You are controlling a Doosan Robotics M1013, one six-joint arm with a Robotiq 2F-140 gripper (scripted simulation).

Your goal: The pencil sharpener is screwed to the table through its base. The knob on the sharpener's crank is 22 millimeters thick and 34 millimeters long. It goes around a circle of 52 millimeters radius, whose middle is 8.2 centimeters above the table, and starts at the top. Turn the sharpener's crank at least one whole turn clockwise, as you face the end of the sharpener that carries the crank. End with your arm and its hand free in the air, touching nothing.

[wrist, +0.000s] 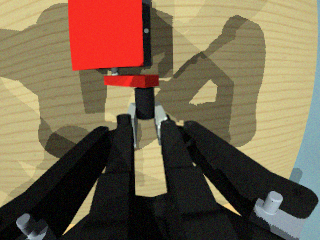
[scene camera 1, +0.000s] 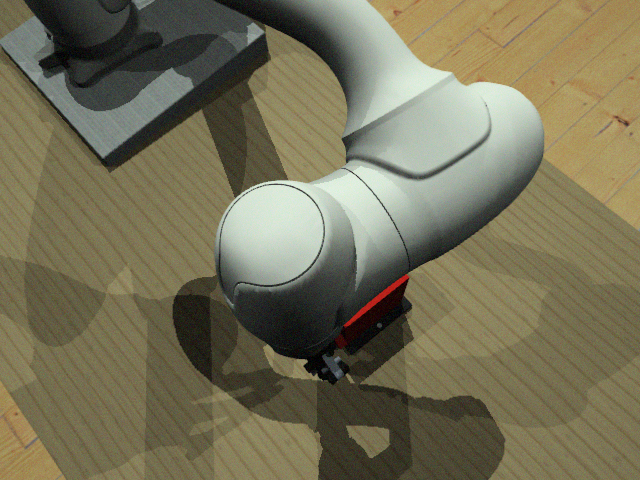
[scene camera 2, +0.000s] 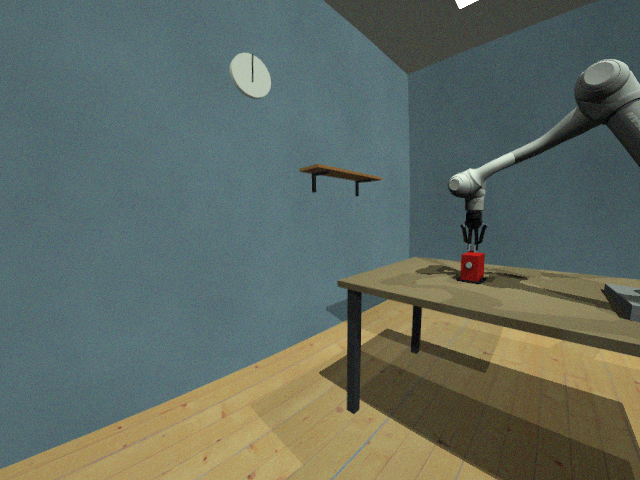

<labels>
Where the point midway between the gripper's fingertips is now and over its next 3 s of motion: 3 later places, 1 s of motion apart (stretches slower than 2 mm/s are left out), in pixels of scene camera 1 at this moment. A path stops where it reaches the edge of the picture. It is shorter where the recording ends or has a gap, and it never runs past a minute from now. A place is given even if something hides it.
My gripper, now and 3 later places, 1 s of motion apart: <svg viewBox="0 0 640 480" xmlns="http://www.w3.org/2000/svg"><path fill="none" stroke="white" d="M312 359L320 372L313 366L302 353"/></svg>
</labels>
